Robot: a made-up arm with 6 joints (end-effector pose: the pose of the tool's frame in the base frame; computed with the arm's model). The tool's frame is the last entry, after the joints.
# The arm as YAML. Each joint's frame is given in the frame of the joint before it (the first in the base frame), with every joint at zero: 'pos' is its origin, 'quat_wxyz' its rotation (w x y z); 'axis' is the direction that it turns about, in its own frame. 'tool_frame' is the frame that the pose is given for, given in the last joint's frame.
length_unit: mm
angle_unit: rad
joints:
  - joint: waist
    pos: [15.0, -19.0, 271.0]
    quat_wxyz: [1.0, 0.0, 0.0, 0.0]
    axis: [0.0, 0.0, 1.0]
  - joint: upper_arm
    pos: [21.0, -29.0, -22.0]
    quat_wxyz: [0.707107, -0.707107, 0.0, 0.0]
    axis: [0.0, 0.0, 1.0]
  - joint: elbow
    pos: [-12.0, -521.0, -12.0]
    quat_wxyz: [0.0, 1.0, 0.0, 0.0]
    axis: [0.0, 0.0, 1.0]
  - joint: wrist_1
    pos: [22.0, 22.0, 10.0]
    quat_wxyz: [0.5, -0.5, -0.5, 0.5]
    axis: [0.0, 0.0, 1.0]
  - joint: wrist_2
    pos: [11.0, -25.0, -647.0]
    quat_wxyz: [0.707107, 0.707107, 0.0, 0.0]
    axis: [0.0, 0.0, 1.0]
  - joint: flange
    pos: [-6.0, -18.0, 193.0]
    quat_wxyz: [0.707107, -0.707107, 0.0, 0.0]
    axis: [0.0, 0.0, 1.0]
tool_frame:
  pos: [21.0, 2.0, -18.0]
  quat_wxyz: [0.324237, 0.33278, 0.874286, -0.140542]
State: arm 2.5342 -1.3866 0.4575 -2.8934 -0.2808 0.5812
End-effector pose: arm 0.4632 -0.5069 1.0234 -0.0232 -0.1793 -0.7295
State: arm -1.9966 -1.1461 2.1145 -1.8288 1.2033 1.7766
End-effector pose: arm 0.4618 1.0614 0.5487 -0.9827 -1.6333 0.3016
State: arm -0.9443 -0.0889 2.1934 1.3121 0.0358 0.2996
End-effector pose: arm -0.4440 0.4790 1.1493 -0.7037 -1.3649 -1.7197
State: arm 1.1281 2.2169 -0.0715 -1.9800 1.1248 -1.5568
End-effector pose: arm -0.0626 -0.1695 -0.4327 1.7057 -0.1403 -0.1567
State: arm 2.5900 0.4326 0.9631 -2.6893 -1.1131 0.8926
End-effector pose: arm -0.7795 0.3084 1.0342 0.0979 -0.6802 -1.0318
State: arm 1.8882 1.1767 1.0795 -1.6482 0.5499 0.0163
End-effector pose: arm -0.2763 1.1137 0.1976 1.6415 2.0614 1.4009
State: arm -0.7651 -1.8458 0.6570 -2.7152 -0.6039 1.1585
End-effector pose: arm -0.6196 0.7747 0.5542 -1.0771 -0.2805 1.5740
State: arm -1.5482 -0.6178 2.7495 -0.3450 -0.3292 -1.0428
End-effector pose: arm -0.2814 0.9641 0.5601 -1.1623 -0.1234 0.8231
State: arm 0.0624 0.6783 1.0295 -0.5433 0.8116 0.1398
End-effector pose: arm 1.0257 -0.2141 0.8523 0.8907 -0.3637 0.6553
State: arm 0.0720 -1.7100 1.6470 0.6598 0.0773 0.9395
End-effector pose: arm -1.1153 -0.2986 -0.1412 0.6705 -2.3595 -0.9437
